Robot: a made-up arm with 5 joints. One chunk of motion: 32 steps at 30 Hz.
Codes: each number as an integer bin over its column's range. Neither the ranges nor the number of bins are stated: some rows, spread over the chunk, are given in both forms.
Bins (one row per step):
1: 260 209 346 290 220
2: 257 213 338 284 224
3: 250 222 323 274 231
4: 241 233 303 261 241
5: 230 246 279 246 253
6: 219 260 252 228 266
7: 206 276 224 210 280
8: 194 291 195 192 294
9: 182 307 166 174 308
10: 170 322 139 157 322
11: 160 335 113 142 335
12: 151 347 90 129 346
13: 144 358 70 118 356
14: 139 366 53 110 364
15: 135 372 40 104 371
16: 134 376 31 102 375
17: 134 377 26 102 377
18: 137 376 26 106 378
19: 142 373 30 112 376
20: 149 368 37 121 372
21: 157 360 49 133 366
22: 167 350 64 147 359
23: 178 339 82 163 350
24: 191 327 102 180 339
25: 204 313 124 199 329
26: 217 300 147 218 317
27: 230 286 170 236 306
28: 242 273 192 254 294
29: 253 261 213 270 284
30: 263 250 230 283 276
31: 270 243 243 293 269
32: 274 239 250 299 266
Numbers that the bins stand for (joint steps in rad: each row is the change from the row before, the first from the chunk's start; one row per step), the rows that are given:
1: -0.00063 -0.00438 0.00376 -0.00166 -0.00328
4: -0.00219 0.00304 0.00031 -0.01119 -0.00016
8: -0.00605 0.02098 -0.00835 -0.03388 0.00773
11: -0.00885 0.03458 -0.01493 -0.05032 0.01382
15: -0.01090 0.04602 -0.02079 -0.06281 0.01918
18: -0.01074 0.04726 -0.02191 -0.06215 0.02022
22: -0.00827 0.03922 -0.01886 -0.04867 0.01739
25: -0.00523 0.02778 -0.01405 -0.03158 0.01293
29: -0.00121 0.01170 -0.00691 -0.00823 0.00624
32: 0.00052 0.00490 -0.00394 0.00130 0.00356
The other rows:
2: -0.00088 -0.00314 0.00312 -0.00363 -0.00268
3: -0.00145 -0.00036 0.00192 -0.00692 -0.00164
5: -0.00310 0.00706 -0.00161 -0.01612 0.00163
6: -0.00400 0.01139 -0.00378 -0.02204 0.00356
7: -0.00507 0.01634 -0.00603 -0.02796 0.00564
9: -0.00704 0.02592 -0.01068 -0.03979 0.00981
10: -0.00803 0.03056 -0.01285 -0.04538 0.01189
12: -0.00959 0.03829 -0.01678 -0.05459 0.01546
13: -0.01016 0.04169 -0.01838 -0.05821 0.01695
14: -0.01058 0.04417 -0.01975 -0.06084 0.01814
16: -0.01099 0.04726 -0.02151 -0.06347 0.01977
17: -0.01099 0.04757 -0.02191 -0.06347 0.02007
19: -0.01033 0.04633 -0.02159 -0.06018 0.01992
20: -0.00975 0.04478 -0.02103 -0.05722 0.01933
21: -0.00910 0.04231 -0.02007 -0.05327 0.01843
23: -0.00737 0.03582 -0.01742 -0.04341 0.01605
24: -0.00630 0.03211 -0.01582 -0.03782 0.01442
26: -0.00416 0.02376 -0.01221 -0.02533 0.01115
27: -0.00310 0.01943 -0.01036 -0.01941 0.00951
28: -0.00211 0.01541 -0.00859 -0.01349 0.00773
30: -0.00038 0.00830 -0.00555 -0.00396 0.00505
31: 0.00019 0.00614 -0.00450 -0.00067 0.00401

